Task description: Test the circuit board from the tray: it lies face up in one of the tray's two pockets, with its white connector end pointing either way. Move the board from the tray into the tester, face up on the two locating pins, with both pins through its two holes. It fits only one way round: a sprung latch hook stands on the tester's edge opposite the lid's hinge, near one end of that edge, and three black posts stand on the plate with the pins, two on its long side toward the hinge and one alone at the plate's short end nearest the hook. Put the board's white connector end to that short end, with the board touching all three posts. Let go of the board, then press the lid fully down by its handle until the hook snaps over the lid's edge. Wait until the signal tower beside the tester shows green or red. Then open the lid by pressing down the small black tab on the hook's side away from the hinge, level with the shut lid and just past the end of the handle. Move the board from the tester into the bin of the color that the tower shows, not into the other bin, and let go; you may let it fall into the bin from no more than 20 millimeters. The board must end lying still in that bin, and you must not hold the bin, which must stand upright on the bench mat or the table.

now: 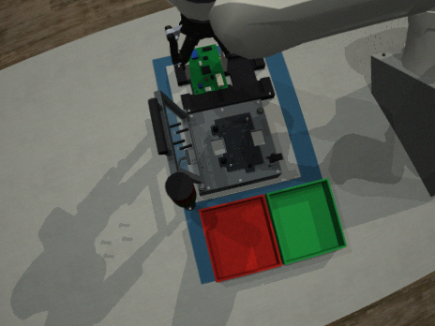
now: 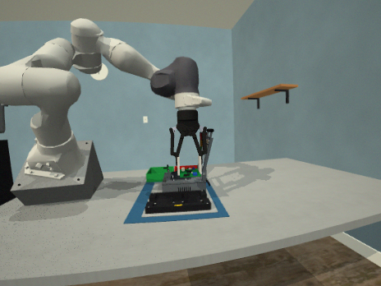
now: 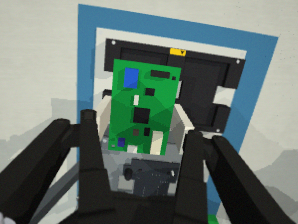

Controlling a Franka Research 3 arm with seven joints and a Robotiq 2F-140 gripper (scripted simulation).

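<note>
My hand is 170 mm to the right of the tester plate, 70 mm above it and 10 mm past it. Round my hand: latch hook (230 mm to the left, 70 mm behind, 50 mm below); clear lid (150 mm to the left, 110 mm ahead, 40 mm above); green circuit board (20 mm below).
</note>
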